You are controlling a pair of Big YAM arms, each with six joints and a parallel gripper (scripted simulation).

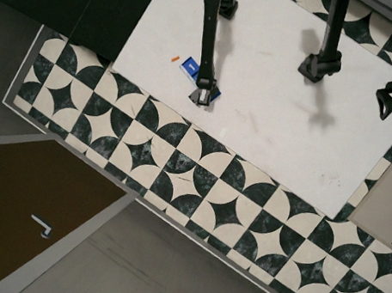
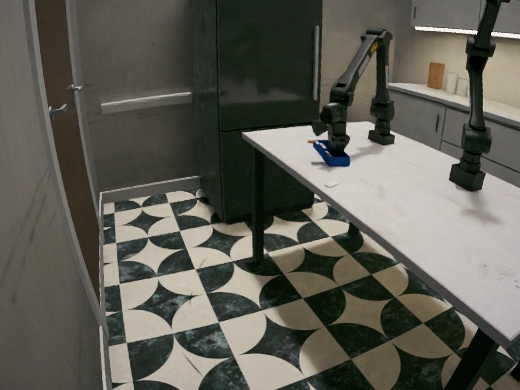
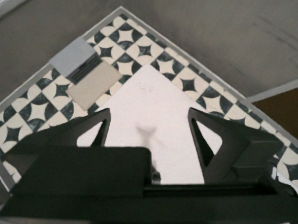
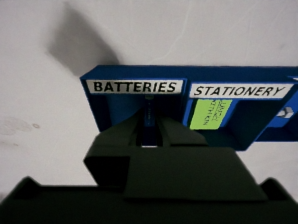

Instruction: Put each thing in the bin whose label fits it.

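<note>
Now: the orange cylinder 25 cm to the right of my right hand, 2 cm below it and 2 cm behind it. From my right hand the other things lie so: white piece: 19 cm to the left, 14 cm ahead, 2 cm below; tiny grey piece: 15 cm to the right, 4 cm behind, 1 cm below; green piece: 7 cm to the right, 2 cm behind, 1 cm below.
</note>
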